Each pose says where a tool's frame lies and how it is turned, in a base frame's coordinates. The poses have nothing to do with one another.
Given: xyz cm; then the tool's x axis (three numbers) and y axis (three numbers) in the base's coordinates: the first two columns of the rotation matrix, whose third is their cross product.
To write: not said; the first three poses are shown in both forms.
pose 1, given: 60.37 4.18 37.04 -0.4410 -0.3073 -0.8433 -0.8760 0.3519 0.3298
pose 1, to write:
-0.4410 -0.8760 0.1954 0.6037
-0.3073 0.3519 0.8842 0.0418
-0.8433 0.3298 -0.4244 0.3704
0 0 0 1

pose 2, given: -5.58 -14.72 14.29 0.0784 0.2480 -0.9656 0.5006 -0.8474 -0.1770
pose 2, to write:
0.0784 0.5006 -0.8621 -0.0558
0.2480 -0.8474 -0.4695 -0.1472
-0.9656 -0.1770 -0.1906 0.1429
0 0 0 1

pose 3, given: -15.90 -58.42 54.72 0.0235 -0.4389 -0.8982 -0.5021 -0.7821 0.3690
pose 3, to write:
0.0235 -0.5021 -0.8644 -0.1590
-0.4389 -0.7821 0.4423 -0.5842
-0.8982 0.3690 -0.2388 0.5472
0 0 0 1

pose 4, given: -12.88 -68.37 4.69 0.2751 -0.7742 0.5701 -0.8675 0.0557 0.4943
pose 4, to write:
0.2751 -0.8675 -0.4144 -0.1288
-0.7742 0.0557 -0.6305 -0.6837
0.5701 0.4943 -0.6563 0.0469
0 0 0 1

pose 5, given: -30.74 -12.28 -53.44 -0.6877 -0.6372 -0.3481 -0.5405 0.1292 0.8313
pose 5, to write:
-0.6877 -0.5405 -0.4847 -0.3074
-0.6372 0.1292 0.7598 -0.1228
-0.3481 0.8313 -0.4333 -0.5344
0 0 0 1

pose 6, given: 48.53 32.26 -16.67 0.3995 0.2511 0.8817 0.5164 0.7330 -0.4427
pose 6, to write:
0.3995 0.5164 -0.7574 0.4853
0.2511 0.7330 0.6322 0.3226
0.8817 -0.4427 0.1632 -0.1667
0 0 0 1

